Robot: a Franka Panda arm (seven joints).
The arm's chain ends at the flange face. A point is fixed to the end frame.
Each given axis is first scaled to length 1.
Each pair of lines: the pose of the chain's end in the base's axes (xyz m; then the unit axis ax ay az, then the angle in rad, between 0 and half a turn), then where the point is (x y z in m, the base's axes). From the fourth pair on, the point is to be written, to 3 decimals.
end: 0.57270, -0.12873, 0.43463, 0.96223, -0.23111, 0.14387, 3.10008
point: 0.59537 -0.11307 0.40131
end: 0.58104, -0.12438, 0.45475, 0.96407, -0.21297, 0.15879, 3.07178
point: 0.60391 -0.10930 0.42130
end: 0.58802, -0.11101, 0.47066, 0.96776, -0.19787, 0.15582, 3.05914
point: 0.61010 -0.09581 0.43674
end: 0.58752, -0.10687, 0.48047, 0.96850, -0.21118, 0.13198, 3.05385
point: 0.608 -0.092 0.446
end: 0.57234, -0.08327, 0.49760, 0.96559, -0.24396, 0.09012, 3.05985
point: 0.592 -0.069 0.462
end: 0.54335, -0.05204, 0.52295, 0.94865, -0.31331, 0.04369, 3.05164
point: 0.562 -0.039 0.486
